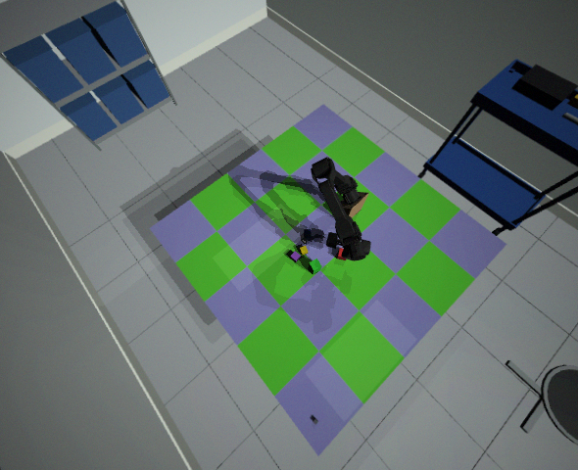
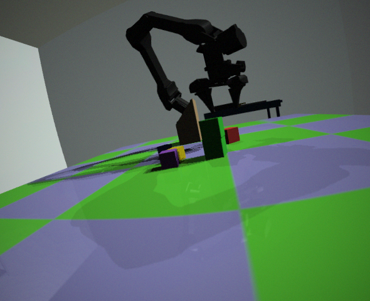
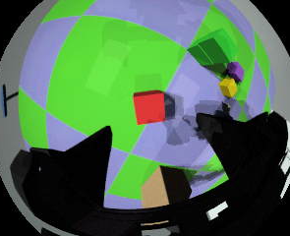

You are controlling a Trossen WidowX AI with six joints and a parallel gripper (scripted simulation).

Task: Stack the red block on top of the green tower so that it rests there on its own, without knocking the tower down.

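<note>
Now: gripper tip 20 cm short of the purple block, 13 cm to the left of it and 8 cm above it.
</note>
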